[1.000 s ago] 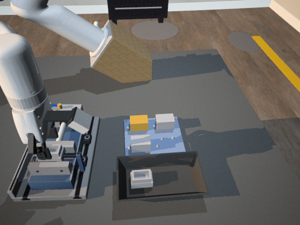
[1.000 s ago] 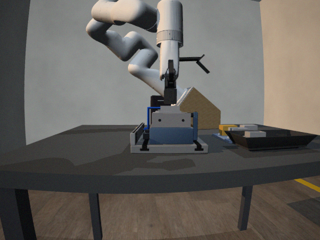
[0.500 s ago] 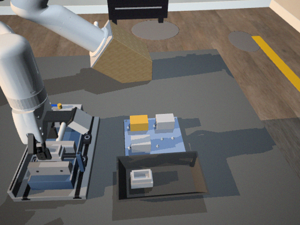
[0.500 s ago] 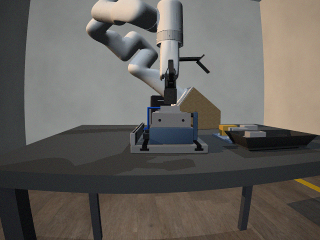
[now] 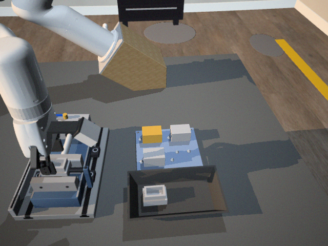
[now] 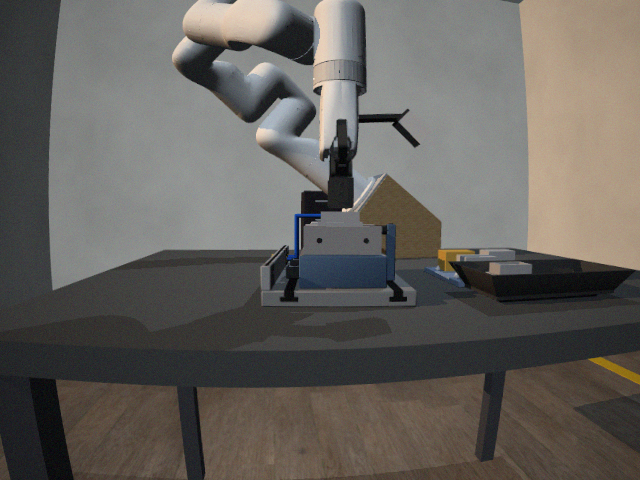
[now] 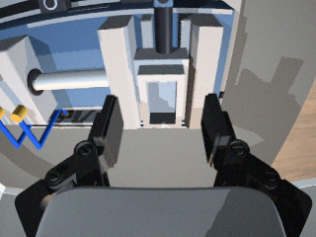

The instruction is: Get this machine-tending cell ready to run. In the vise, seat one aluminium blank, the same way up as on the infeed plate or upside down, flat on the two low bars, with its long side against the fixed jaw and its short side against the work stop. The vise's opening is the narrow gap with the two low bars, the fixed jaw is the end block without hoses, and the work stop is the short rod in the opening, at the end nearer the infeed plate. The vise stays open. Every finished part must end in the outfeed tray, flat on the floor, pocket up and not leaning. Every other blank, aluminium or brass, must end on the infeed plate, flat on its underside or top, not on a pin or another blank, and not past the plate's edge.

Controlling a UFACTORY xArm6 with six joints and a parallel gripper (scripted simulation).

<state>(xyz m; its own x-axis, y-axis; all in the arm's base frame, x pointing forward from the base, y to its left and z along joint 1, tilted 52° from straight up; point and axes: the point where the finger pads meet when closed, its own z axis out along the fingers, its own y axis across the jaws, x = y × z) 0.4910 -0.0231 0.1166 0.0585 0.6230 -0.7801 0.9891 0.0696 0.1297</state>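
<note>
My gripper is now 6 cm above the fixed jaw and 3 cm short of it. The rest, counted from my hand: cylinder block 16 cm behind, 6 cm below, 1 cm to the left; work stop rod 5 cm to the left, 5 cm below, 1 cm ahead; cylinder rod 9 cm behind, 6 cm below, 1 cm to the left.
</note>
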